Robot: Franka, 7 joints.
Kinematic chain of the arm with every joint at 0, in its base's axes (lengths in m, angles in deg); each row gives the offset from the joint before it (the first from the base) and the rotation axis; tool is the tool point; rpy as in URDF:
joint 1: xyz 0 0 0.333 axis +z
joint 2: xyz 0 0 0 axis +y
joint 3: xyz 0 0 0.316 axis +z
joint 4: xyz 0.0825 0 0 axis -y
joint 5: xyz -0.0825 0 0.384 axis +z
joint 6: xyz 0 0 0 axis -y
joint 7: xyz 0.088 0 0 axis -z
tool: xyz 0 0 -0.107 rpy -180 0 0
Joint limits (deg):
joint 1: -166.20..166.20
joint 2: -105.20..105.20
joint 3: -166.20..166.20
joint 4: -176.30..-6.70
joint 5: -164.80..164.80
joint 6: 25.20..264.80
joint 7: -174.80..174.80
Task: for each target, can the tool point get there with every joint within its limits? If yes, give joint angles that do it. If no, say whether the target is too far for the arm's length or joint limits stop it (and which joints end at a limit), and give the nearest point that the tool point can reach.
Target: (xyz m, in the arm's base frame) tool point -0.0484 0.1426 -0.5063
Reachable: no: joint limits stop it (at a limit: joint 2) | nearest point -0.0582 0.1715 -0.3508 | short by 0.158 m
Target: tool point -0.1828 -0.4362 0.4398
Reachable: yes | joints -72.73 2.42 -56.98 -126.13 80.42 61.80 -96.83
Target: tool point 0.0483 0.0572 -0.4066
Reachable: no: joint limits stop it (at a limit: joint 2) | nearest point 0.0663 0.0786 -0.3292 | short by 0.082 m
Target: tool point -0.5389 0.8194 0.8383
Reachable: no: too far | nearest point -0.4191 0.6372 0.7259 | short by 0.245 m
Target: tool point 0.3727 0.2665 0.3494
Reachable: yes | joints -60.59 70.52 101.02 -141.52 104.44 165.14 -43.18
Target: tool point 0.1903 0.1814 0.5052
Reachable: yes | joints 62.97 -61.64 -24.02 -156.75 21.07 103.31 -127.36
